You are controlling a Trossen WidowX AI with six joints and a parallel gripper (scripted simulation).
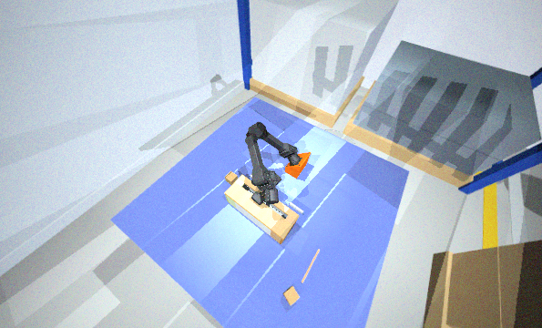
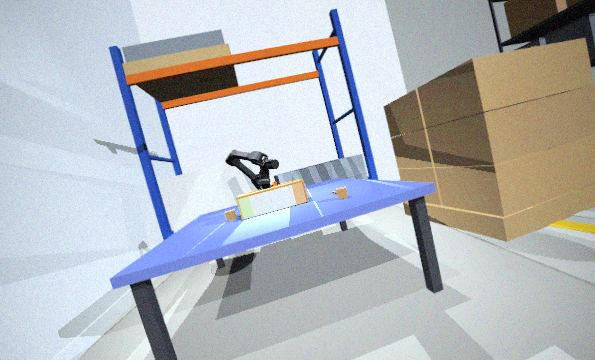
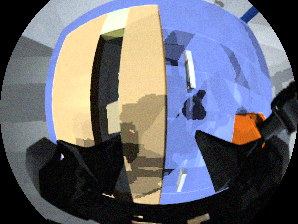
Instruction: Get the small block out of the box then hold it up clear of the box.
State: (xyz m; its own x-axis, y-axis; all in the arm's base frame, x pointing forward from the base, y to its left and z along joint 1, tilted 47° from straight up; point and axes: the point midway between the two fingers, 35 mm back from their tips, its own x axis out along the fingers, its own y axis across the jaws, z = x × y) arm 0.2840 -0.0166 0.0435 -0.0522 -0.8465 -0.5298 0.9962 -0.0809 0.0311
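Now: gripper tip 4 cm short of the tan box, 3 cm to the right of it and 2 cm above it. The rest, counted from my gripper tip: thin tan stick (39 cm to the left, 16 cm ahead, 8 cm below).
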